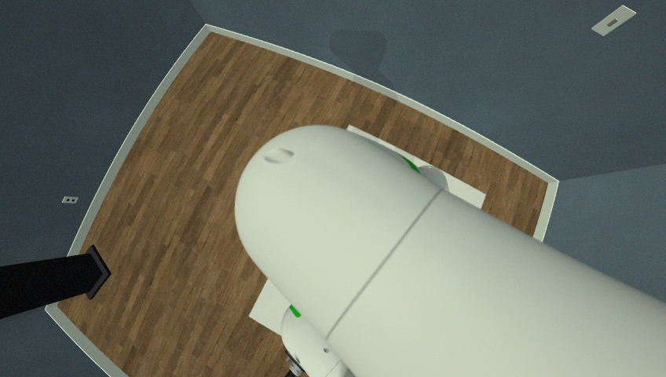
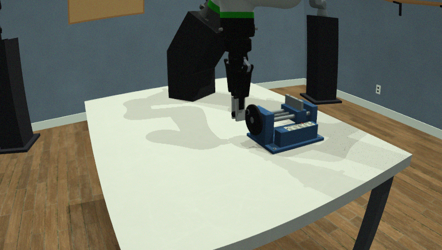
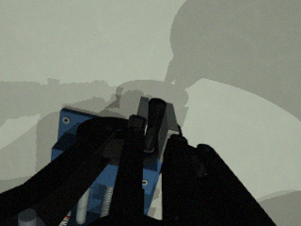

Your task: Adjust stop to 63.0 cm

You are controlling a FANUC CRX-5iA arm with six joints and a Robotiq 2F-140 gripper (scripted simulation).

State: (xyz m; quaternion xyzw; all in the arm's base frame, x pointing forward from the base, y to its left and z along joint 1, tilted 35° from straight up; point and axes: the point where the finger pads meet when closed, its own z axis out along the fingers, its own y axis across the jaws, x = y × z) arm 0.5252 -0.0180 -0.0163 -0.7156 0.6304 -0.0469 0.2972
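The handwheel lies 2 cm to the left of my hand and 2 cm below it. From my hand the other things lie so: stop block 18 cm to the left, 2 cm below.
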